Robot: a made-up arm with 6 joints. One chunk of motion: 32 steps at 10 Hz.
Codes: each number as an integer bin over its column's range. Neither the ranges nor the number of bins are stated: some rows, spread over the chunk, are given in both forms.
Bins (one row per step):
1: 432 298 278 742 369 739
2: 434 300 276 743 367 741
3: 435 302 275 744 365 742
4: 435 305 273 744 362 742
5: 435 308 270 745 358 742
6: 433 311 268 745 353 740
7: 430 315 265 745 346 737
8: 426 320 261 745 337 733
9: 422 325 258 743 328 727
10: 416 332 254 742 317 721
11: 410 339 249 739 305 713
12: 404 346 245 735 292 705
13: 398 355 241 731 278 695
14: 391 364 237 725 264 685
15: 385 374 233 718 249 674
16: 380 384 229 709 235 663
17: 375 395 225 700 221 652
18: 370 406 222 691 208 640
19: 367 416 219 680 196 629
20: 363 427 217 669 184 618
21: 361 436 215 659 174 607
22: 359 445 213 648 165 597
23: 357 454 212 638 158 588
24: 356 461 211 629 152 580
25: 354 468 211 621 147 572
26: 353 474 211 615 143 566
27: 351 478 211 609 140 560
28: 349 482 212 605 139 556
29: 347 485 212 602 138 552
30: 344 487 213 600 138 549
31: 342 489 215 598 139 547
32: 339 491 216 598 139 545
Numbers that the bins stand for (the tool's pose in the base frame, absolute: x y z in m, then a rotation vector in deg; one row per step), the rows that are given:
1: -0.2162 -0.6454 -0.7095 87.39 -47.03 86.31
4: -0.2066 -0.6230 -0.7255 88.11 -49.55 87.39
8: -0.2354 -0.5750 -0.7640 88.47 -58.56 84.14
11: -0.2867 -0.5141 -0.8024 86.31 -70.09 76.94
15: -0.3668 -0.4020 -0.8537 78.74 -90.27 62.88
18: -0.4148 -0.2995 -0.8889 69.01 -105.05 50.63
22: -0.4501 -0.1746 -0.9177 53.51 -120.54 35.14
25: -0.4661 -0.1009 -0.9241 43.78 -127.03 26.13
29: -0.4885 -0.0464 -0.9209 36.94 -130.27 18.92
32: -0.5141 -0.0272 -0.9081 35.50 -129.91 16.40
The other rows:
2: -0.2098 -0.6390 -0.7159 87.75 -47.75 87.03
3: -0.2066 -0.6326 -0.7191 88.11 -48.47 87.39
5: -0.2066 -0.6134 -0.7351 88.47 -50.99 87.39
6: -0.2130 -0.6038 -0.7415 88.47 -52.79 86.67
7: -0.2226 -0.5910 -0.7512 88.47 -55.32 85.59
9: -0.2482 -0.5590 -0.7736 87.75 -61.80 81.98
10: -0.2675 -0.5365 -0.7864 87.39 -65.77 79.82
12: -0.3059 -0.4917 -0.8152 84.86 -74.77 74.05
13: -0.3251 -0.4629 -0.8280 83.42 -79.82 70.45
14: -0.3475 -0.4340 -0.8408 81.26 -84.86 66.85
16: -0.3828 -0.3700 -0.8665 75.50 -95.32 58.92
17: -0.3988 -0.3347 -0.8793 72.25 -100.36 54.95
19: -0.4244 -0.2675 -0.8985 65.05 -109.37 46.67
20: -0.4372 -0.2322 -0.9049 61.08 -113.69 42.70
21: -0.4436 -0.2034 -0.9113 57.48 -117.30 38.74
23: -0.4565 -0.1457 -0.9209 49.91 -123.06 31.89
24: -0.4597 -0.1233 -0.9241 46.67 -125.23 29.01
26: -0.4693 -0.0817 -0.9241 41.62 -128.47 23.96
27: -0.4757 -0.0689 -0.9241 39.46 -129.55 21.80
28: -0.4821 -0.0561 -0.9209 38.02 -129.91 20.36
30: -0.4981 -0.0400 -0.9177 36.22 -130.27 17.84
31: -0.5045 -0.0336 -0.9113 35.50 -129.91 17.12

